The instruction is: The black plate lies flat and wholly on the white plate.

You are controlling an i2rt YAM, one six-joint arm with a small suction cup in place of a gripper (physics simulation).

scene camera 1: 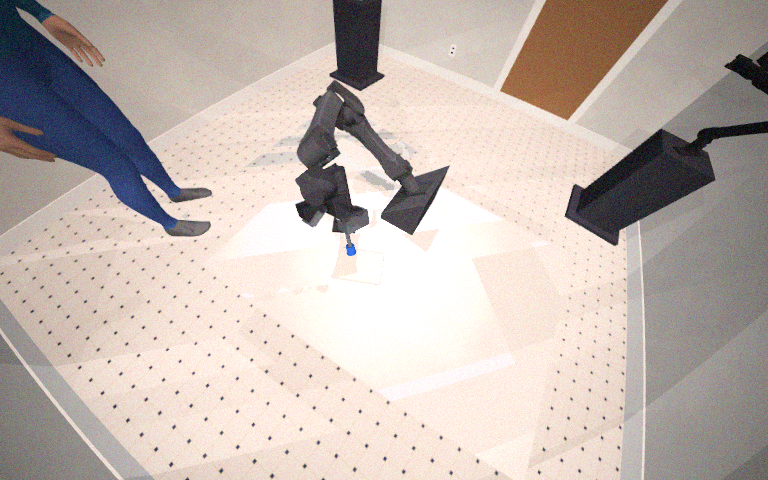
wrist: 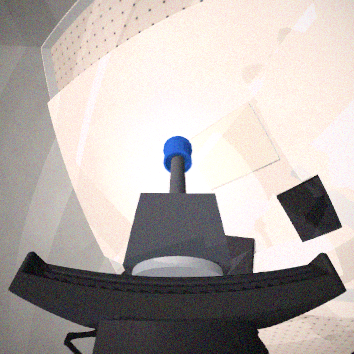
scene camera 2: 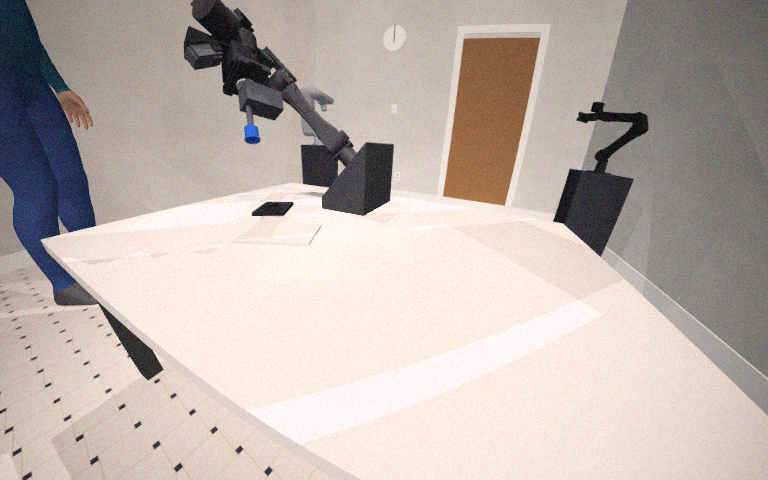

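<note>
The black plate lies flat on the table, beside the white plate and apart from it. In scene camera 1 it is mostly or wholly hidden by the arm. The thin white plate lies flat on the table, pale against the bright top. My blue suction cup points down, high above the table, with nothing on it. It is open, touching neither plate. In the wrist view the black plate is at the lower right of the white plate.
The arm's dark wedge base stands on the table, to the right of the black plate in scene camera 2. A person stands at the left. A dark pedestal with another arm stands beyond the table at the right.
</note>
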